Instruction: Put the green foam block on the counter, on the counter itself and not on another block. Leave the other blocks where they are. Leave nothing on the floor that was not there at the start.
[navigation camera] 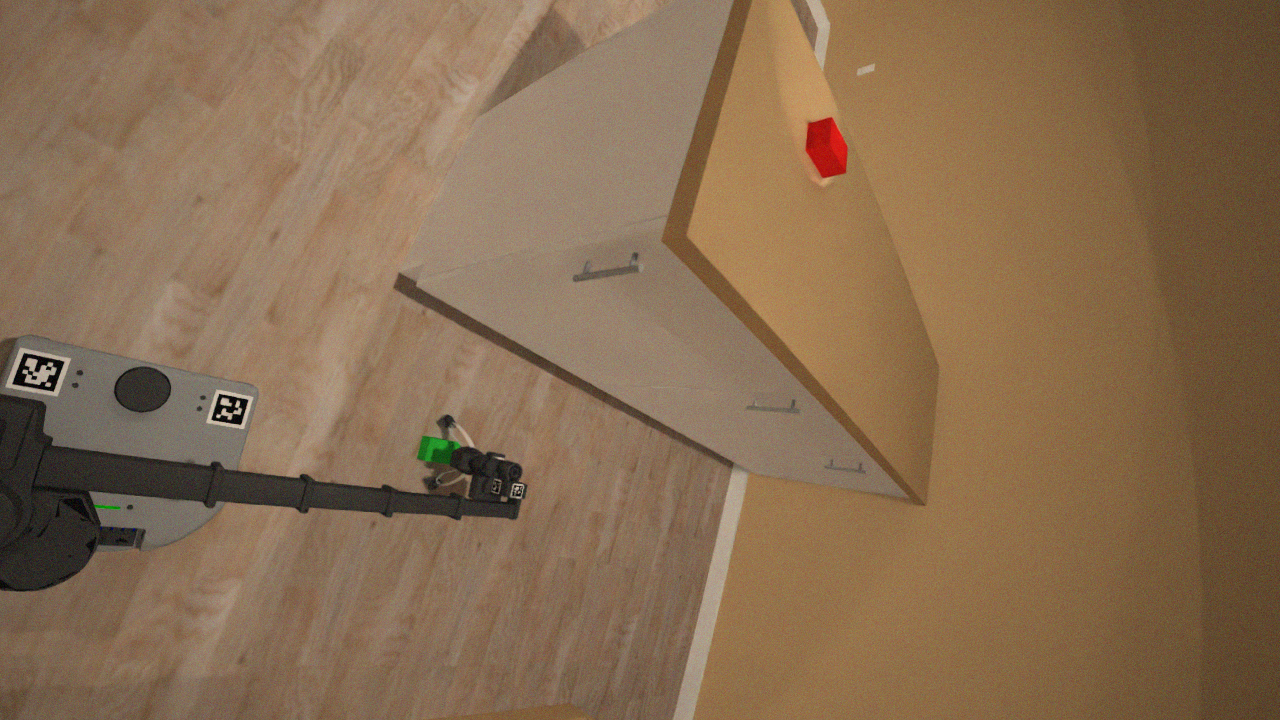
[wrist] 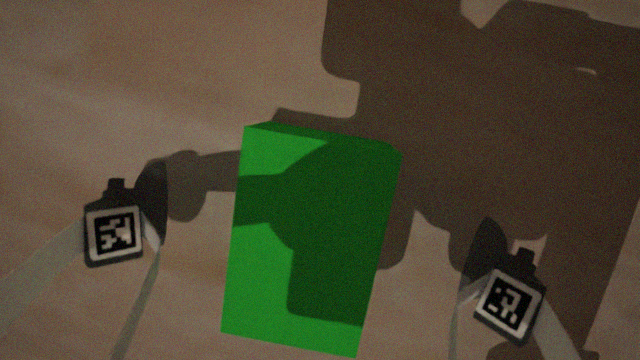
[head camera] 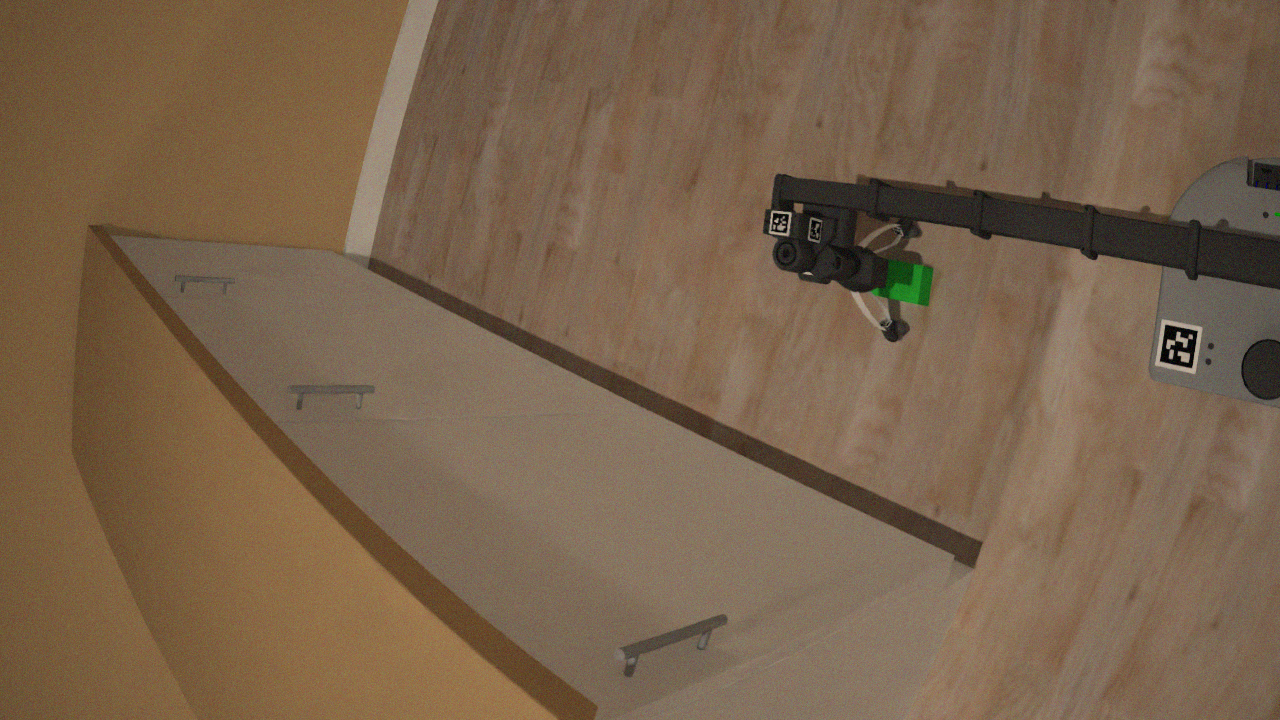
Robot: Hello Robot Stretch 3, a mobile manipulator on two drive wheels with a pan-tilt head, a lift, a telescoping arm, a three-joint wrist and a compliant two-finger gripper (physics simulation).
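The green foam block lies on the wooden floor between the robot base and the cabinet. My gripper points down over the block and is open. In the wrist view one fingertip stands to the left of the block and the other to the right, with a gap on each side. The gripper's shadow covers part of the block. The counter is the tan top of the grey cabinet. A red block stands on the counter near the wall.
The cabinet front has bar handles and a dark base strip, beside the floor where the gripper is. The robot base stands on the block's other side. The extended arm passes beside the block. A wall runs behind the counter.
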